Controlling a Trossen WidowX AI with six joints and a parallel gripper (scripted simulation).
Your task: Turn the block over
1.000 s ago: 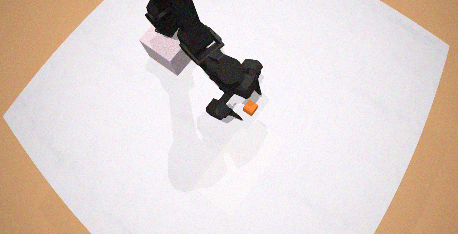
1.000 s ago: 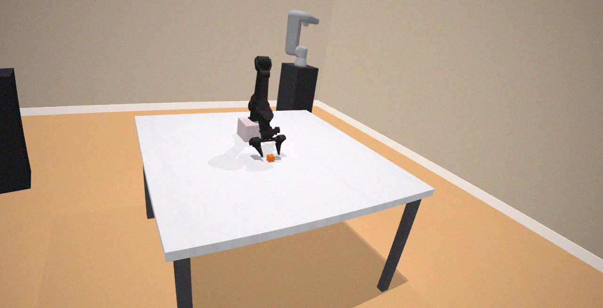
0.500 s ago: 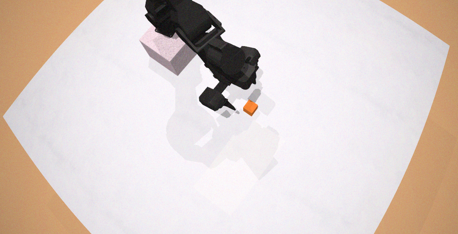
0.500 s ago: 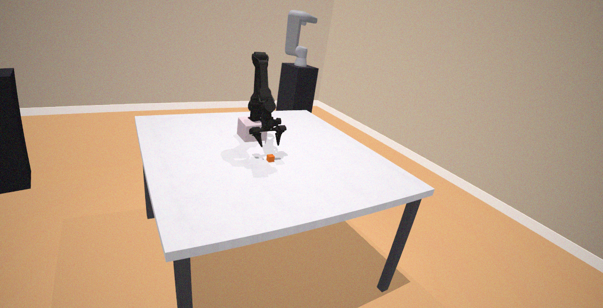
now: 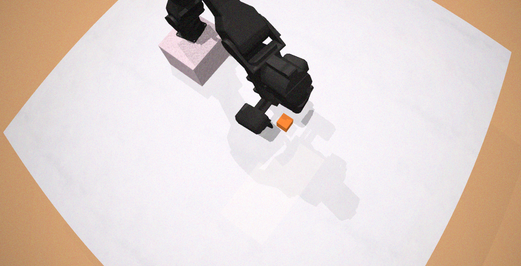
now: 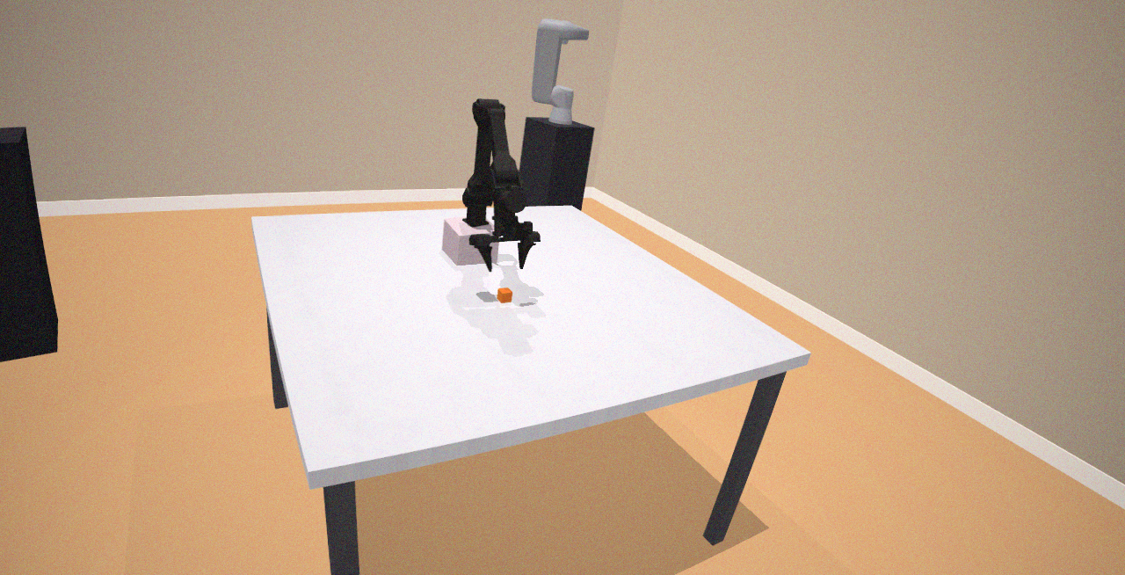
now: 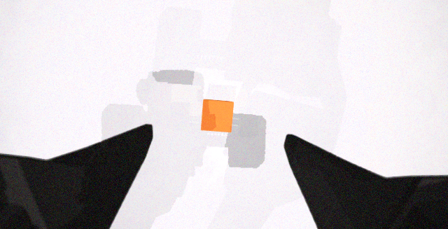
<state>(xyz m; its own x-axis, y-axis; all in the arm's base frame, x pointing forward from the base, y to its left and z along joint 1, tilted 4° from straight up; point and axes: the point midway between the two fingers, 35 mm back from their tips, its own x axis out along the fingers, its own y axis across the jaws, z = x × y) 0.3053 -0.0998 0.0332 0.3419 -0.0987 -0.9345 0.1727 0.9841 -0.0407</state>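
The block lies 7 cm below my gripper tip.
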